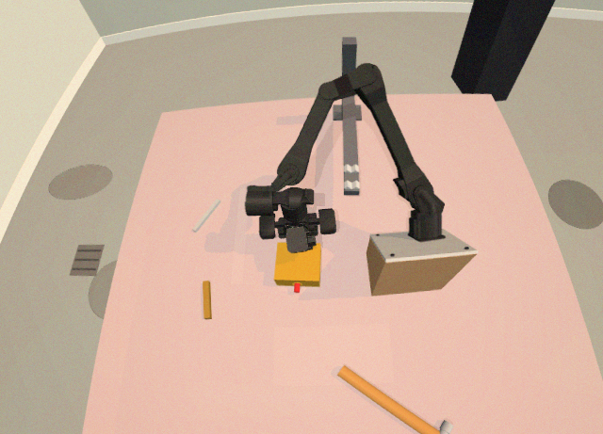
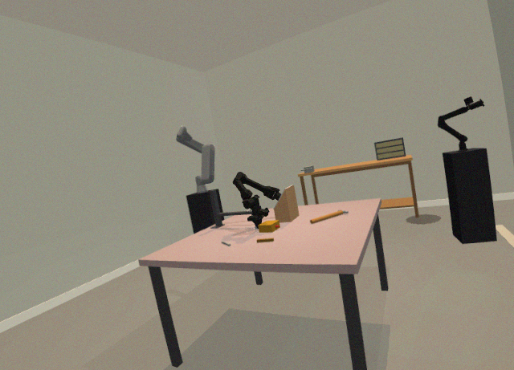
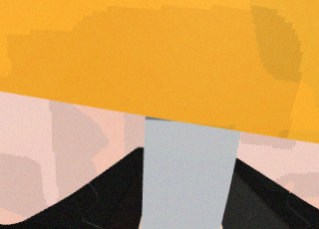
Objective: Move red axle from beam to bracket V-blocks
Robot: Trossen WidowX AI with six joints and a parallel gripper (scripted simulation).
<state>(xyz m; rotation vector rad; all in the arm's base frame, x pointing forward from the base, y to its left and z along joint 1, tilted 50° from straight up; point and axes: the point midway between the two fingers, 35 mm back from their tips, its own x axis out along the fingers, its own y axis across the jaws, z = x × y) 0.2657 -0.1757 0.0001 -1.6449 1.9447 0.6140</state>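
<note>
The yellow beam lies 80 mm to the left of my gripper tip, 20 mm ahead of it and 10 mm above it. Round my gripper tip: blue-grey block (20 mm to the left, 10 mm above); orange bar (270 mm ahead, 130 mm to the left, 10 mm below).
</note>
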